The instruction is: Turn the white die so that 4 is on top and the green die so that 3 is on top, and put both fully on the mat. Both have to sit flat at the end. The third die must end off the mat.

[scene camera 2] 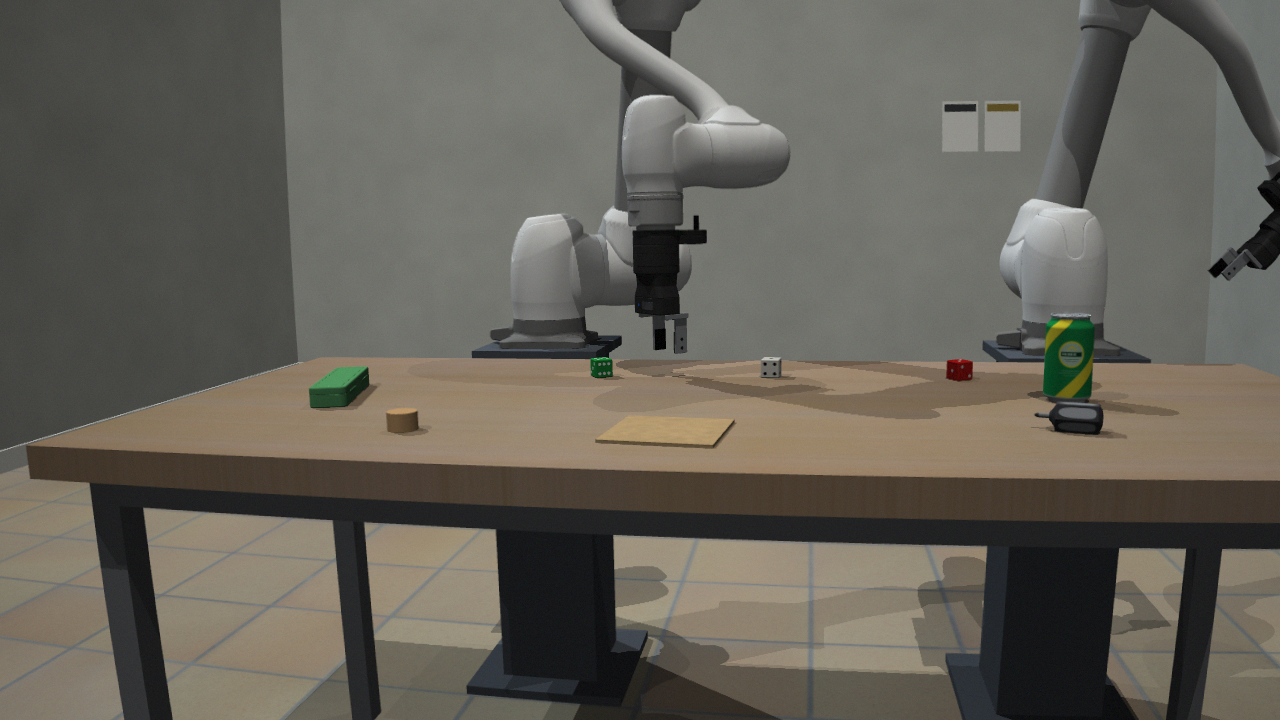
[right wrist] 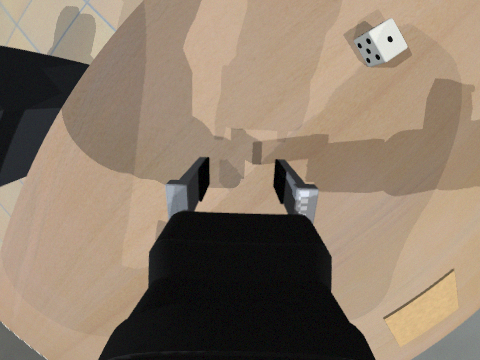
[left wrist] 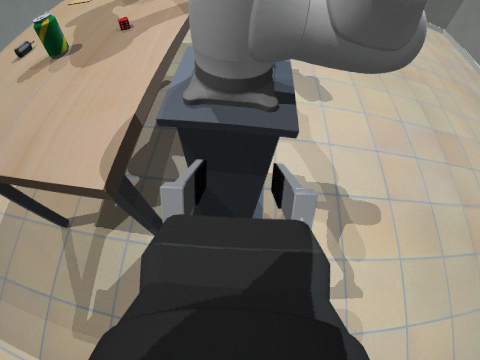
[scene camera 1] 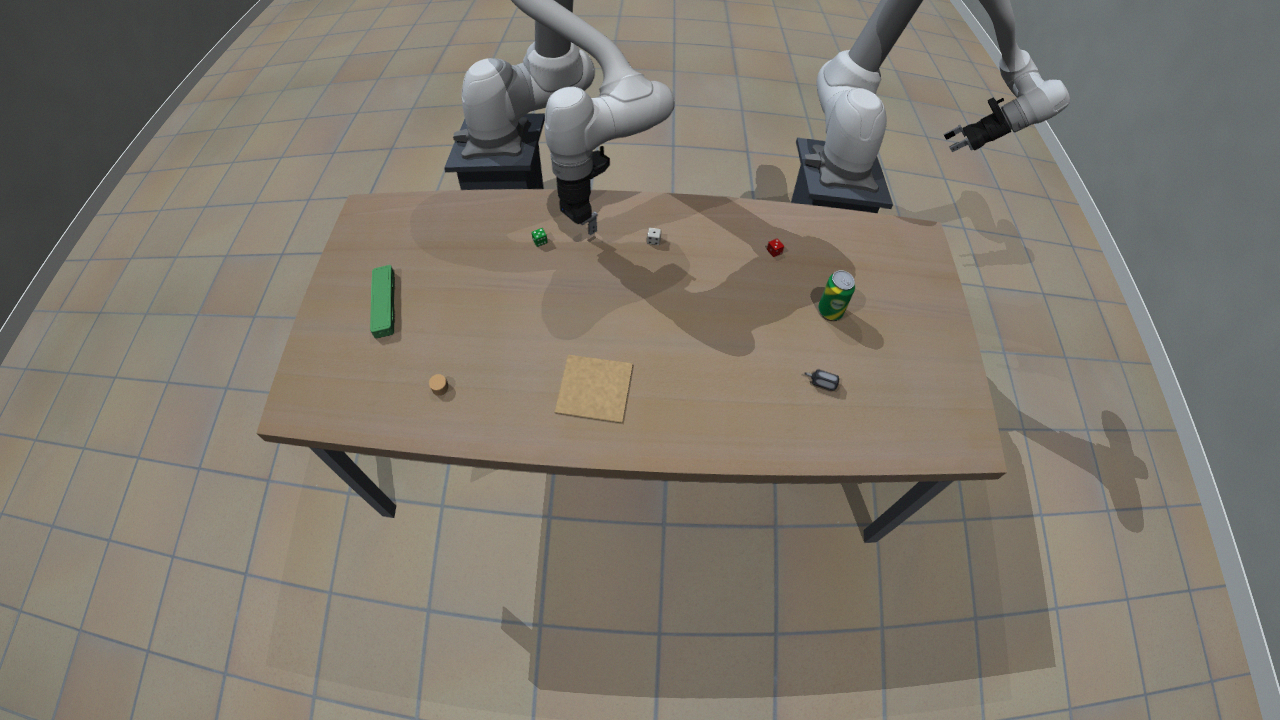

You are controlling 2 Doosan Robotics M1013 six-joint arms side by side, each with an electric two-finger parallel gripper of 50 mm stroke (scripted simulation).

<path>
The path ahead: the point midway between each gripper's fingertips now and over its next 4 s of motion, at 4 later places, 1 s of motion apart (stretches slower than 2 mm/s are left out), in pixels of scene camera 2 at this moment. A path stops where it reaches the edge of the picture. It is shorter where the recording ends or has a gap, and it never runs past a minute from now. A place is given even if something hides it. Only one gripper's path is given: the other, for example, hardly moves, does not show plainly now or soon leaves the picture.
My right gripper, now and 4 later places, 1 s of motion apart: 669,351; 774,351; 852,351; 959,353; 965,297
</path>
